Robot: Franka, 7 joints.
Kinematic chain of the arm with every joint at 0, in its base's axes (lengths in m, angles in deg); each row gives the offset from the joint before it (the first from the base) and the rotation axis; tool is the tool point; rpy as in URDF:
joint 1: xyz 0 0 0.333 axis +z
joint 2: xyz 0 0 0 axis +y
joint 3: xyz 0 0 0.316 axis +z
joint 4: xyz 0.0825 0 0 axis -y
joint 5: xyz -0.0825 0 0.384 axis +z
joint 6: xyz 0 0 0 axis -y
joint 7: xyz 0.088 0 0 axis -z
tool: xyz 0 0 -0.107 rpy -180 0 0
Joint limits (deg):
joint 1: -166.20..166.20
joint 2: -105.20..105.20
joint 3: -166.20..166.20
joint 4: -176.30..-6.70
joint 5: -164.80..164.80
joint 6: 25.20..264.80
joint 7: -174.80..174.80
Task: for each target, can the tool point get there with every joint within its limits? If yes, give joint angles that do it. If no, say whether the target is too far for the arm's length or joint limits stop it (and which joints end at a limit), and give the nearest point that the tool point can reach.
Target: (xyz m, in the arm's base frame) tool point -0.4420 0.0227 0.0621
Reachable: yes | joints -64.71 -84.67 -134.27 -103.67 29.05 65.07 40.43
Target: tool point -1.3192 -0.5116 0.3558
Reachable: no: too far | nearest point -0.7997 -0.3102 0.3468 | short by 0.557 m
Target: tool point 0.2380 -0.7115 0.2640
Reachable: yes | joints -81.39 44.94 12.07 -80.92 -136.52 144.41 92.25
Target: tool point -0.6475 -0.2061 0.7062
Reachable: yes | joints -15.81 -65.90 -85.41 -64.37 -36.41 214.08 -98.73
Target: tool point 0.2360 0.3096 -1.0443
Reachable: no: too far | nearest point 0.1997 0.2620 -0.3588 | short by 0.688 m
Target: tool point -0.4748 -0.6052 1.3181
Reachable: no: too far | nearest point -0.3259 -0.4154 1.0092 | short by 0.392 m
